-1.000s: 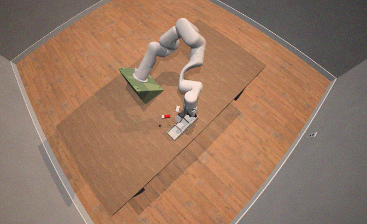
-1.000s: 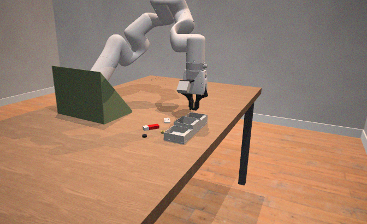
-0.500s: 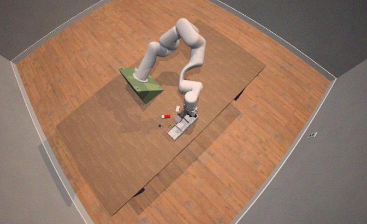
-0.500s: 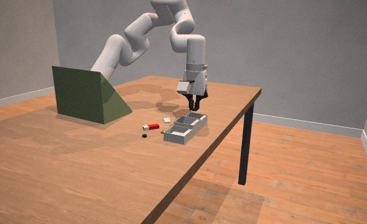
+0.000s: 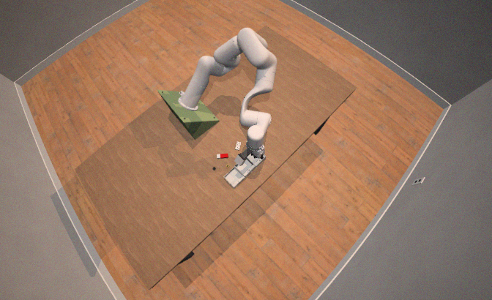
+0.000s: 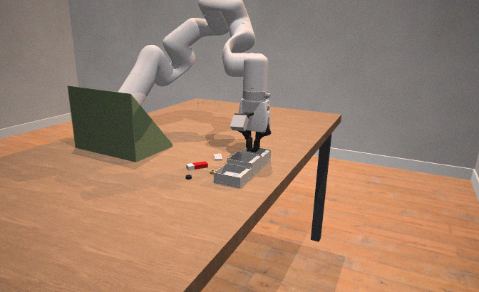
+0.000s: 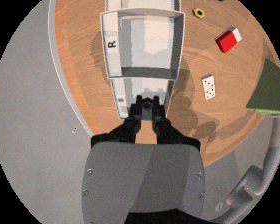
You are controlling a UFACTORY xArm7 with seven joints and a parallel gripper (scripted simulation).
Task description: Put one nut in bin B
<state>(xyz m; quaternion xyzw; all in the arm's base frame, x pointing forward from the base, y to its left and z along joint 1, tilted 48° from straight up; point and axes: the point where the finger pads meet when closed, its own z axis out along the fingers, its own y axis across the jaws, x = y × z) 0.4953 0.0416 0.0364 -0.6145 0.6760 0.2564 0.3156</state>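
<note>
The white die lies 120 mm behind my hand, 60 mm below it and 10 mm to the right of it. The rest, counted from my hand: yellow nut 140 mm to the right, 80 mm behind, 60 mm below.
</note>
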